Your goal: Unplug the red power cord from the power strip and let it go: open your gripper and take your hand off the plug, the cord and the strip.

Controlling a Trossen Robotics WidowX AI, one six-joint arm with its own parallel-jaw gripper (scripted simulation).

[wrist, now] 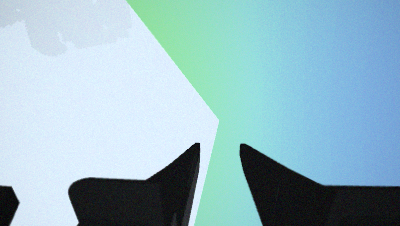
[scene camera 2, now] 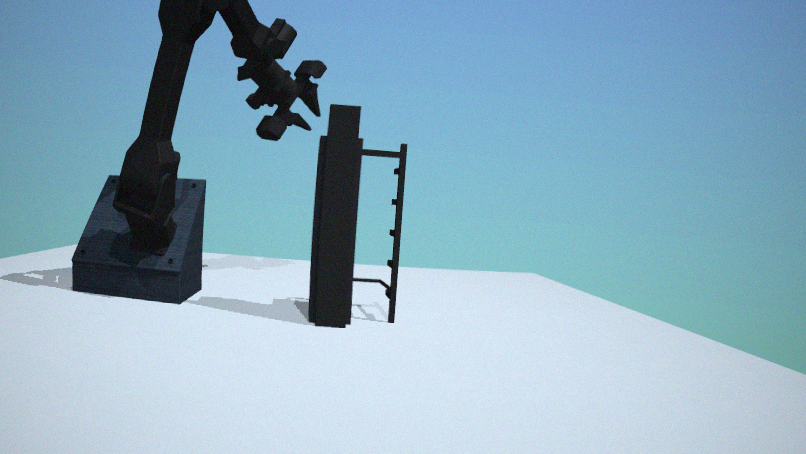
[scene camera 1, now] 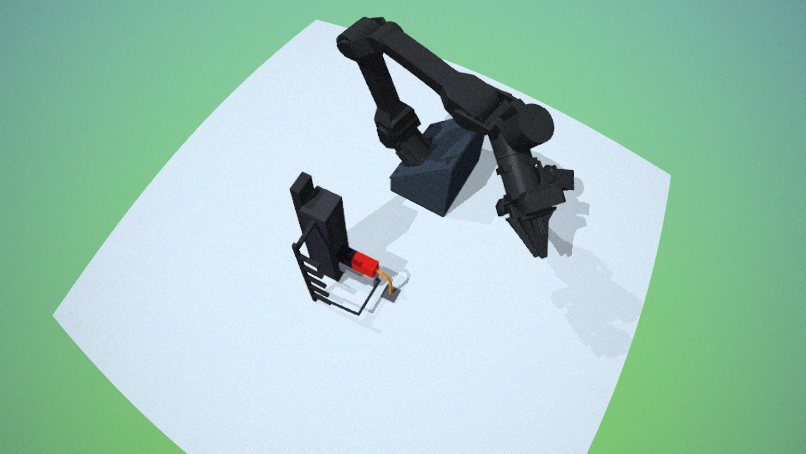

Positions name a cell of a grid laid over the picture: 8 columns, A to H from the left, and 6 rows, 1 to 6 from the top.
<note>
I see my gripper (scene camera 1: F4).
My gripper also shows in the wrist view (wrist: E4) and in scene camera 2 (scene camera 2: D2).
</note>
